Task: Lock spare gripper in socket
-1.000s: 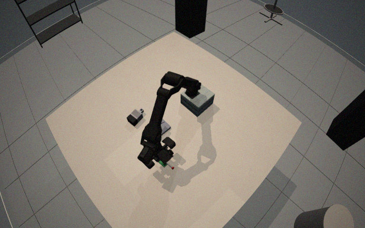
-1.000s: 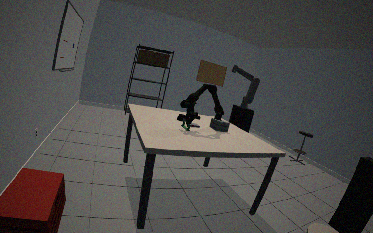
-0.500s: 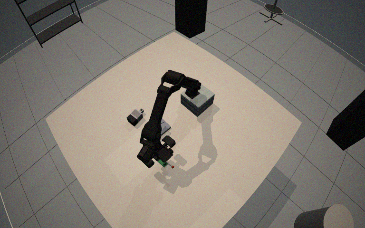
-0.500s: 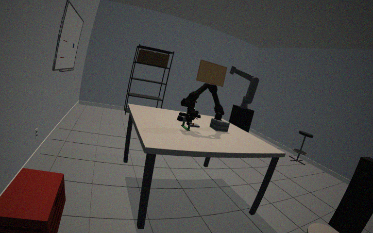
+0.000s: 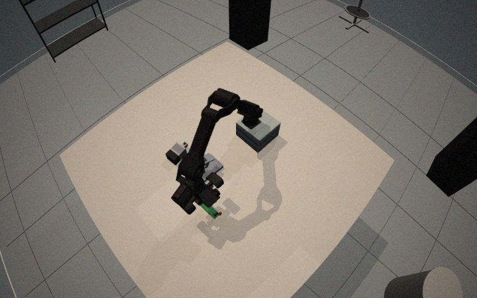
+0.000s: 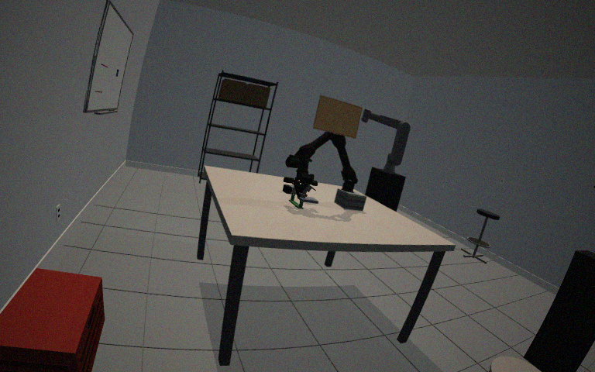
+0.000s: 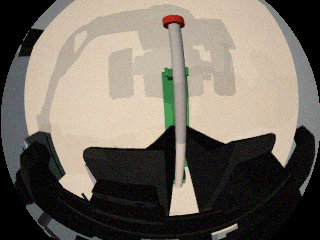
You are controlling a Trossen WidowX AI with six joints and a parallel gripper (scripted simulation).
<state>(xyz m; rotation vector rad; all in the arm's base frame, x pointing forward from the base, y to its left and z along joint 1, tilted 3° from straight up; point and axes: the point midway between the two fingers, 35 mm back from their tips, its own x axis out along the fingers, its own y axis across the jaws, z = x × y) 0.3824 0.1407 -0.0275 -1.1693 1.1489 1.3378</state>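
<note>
My gripper tip is 1 cm to the left of the green bracket and 2 cm above it. From my gripper tip the other things lie so: grey mount (11 cm behind, 13 cm to the right); spare gripper (6 cm behind, 28 cm to the right, 3 cm below).
</note>
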